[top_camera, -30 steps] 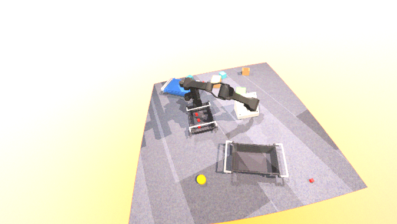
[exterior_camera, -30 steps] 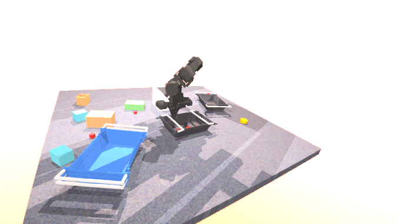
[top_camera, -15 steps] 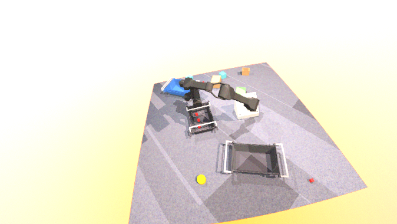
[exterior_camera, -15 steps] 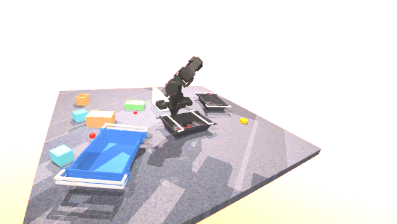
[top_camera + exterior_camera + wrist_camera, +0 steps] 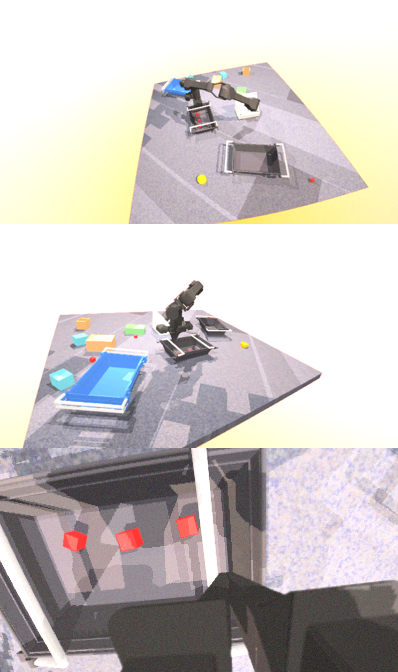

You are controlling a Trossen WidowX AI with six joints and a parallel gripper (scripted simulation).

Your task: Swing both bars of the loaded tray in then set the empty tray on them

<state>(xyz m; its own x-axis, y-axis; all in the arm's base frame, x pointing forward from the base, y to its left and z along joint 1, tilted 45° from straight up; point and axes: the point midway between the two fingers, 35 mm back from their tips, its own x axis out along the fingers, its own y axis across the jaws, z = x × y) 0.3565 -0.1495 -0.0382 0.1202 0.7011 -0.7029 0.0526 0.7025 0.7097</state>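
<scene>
The dark tray lies 22 cm behind my gripper tip, 49 cm to the left of it and 4 cm below it. The rest, counted from my gripper tip: green block 38 cm behind, 6 cm to the right, 6 cm below; then yellow disc 10 cm ahead, 51 cm to the left, 7 cm below.
</scene>
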